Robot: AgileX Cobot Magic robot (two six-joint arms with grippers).
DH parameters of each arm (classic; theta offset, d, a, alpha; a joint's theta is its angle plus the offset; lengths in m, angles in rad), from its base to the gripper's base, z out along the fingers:
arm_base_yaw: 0 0.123 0 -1.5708
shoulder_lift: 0.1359 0 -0.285 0
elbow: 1.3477 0 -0.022 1.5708
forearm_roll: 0 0.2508 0 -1.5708
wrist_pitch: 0 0 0.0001 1.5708
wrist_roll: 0 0.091 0 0
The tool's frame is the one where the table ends.
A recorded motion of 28 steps. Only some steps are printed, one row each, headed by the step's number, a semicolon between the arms.
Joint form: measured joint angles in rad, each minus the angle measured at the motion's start. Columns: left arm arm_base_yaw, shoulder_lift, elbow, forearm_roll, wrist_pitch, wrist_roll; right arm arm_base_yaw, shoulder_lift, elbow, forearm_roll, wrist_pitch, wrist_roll.
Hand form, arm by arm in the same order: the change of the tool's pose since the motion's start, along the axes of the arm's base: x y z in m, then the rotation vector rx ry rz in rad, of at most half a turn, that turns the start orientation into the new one. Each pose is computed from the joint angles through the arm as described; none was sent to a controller.
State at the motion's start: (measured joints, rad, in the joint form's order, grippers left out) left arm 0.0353 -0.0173 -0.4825 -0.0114 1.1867 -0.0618; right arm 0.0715 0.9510 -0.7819 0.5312 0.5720 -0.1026
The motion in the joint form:
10: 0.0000 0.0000 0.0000 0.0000 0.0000 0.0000; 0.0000 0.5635 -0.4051 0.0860 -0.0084 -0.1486
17: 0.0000 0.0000 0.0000 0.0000 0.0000 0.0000; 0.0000 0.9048 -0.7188 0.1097 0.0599 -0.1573
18: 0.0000 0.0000 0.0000 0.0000 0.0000 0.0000; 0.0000 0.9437 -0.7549 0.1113 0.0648 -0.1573
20: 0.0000 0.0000 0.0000 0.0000 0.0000 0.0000; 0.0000 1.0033 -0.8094 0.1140 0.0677 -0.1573
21: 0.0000 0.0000 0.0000 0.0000 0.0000 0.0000; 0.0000 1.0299 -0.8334 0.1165 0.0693 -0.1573
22: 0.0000 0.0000 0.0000 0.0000 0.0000 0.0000; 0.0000 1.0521 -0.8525 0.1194 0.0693 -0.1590
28: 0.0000 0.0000 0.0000 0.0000 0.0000 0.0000; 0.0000 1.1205 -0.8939 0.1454 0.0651 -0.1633
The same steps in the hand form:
10: 0.0000 0.0000 0.0000 0.0000 0.0000 0.0000; 0.1442 0.0135 -0.0161 -0.0364 0.1056 0.0680
17: 0.0000 0.0000 0.0000 0.0000 0.0000 0.0000; 0.2305 0.0237 -0.0511 -0.0144 0.1858 0.1092
18: 0.0000 0.0000 0.0000 0.0000 0.0000 0.0000; 0.2398 0.0247 -0.0569 -0.0124 0.1925 0.1118
20: 0.0000 0.0000 0.0000 0.0000 0.0000 0.0000; 0.2540 0.0259 -0.0664 -0.0096 0.2000 0.1131
21: 0.0000 0.0000 0.0000 0.0000 0.0000 0.0000; 0.2602 0.0266 -0.0711 -0.0070 0.2039 0.1136
22: 0.0000 0.0000 0.0000 0.0000 0.0000 0.0000; 0.2652 0.0270 -0.0753 -0.0054 0.2064 0.1141
28: 0.0000 0.0000 0.0000 0.0000 0.0000 0.0000; 0.2786 0.0289 -0.0935 0.0164 0.2289 0.1092

